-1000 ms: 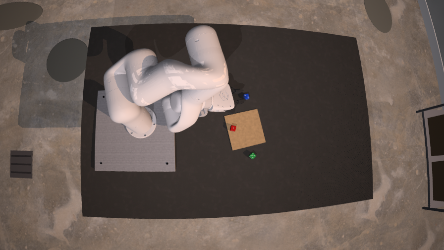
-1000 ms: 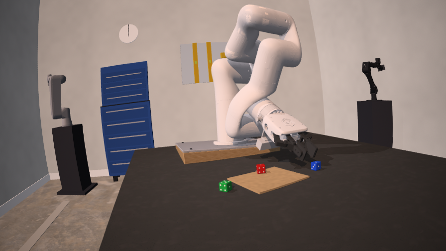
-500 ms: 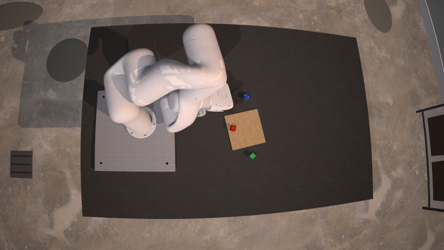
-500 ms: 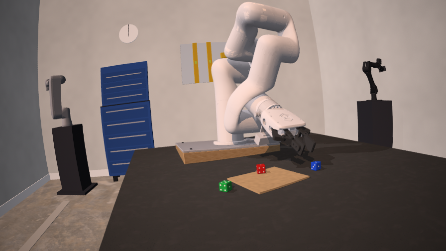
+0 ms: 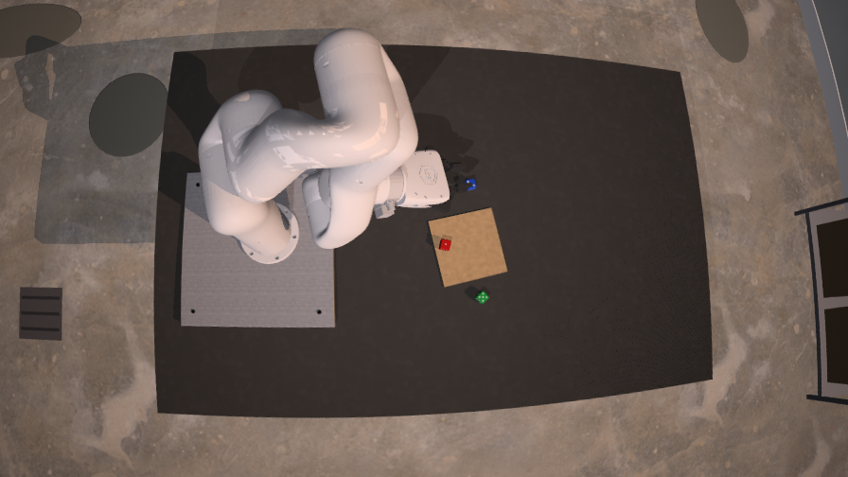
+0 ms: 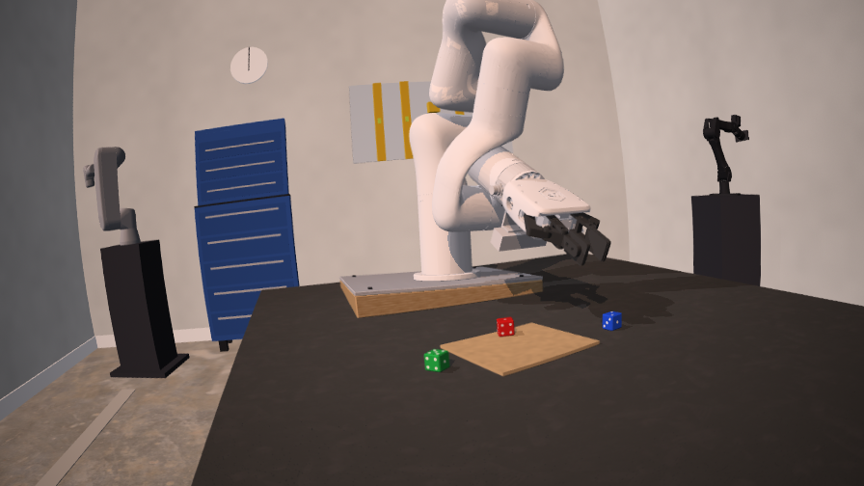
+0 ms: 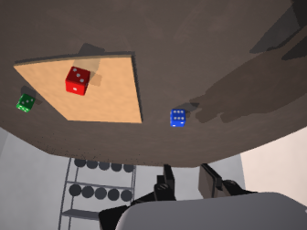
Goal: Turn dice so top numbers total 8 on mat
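Right now the blue die is 4 cm ahead of my hand, 2 cm to the left of it and 9 cm below it. From my hand the other things lie so: tan mat 6 cm ahead, 11 cm to the right, 10 cm below; then green die 10 cm ahead, 21 cm to the right, 9 cm below; then red die 1 cm ahead, 12 cm to the right, 9 cm below.
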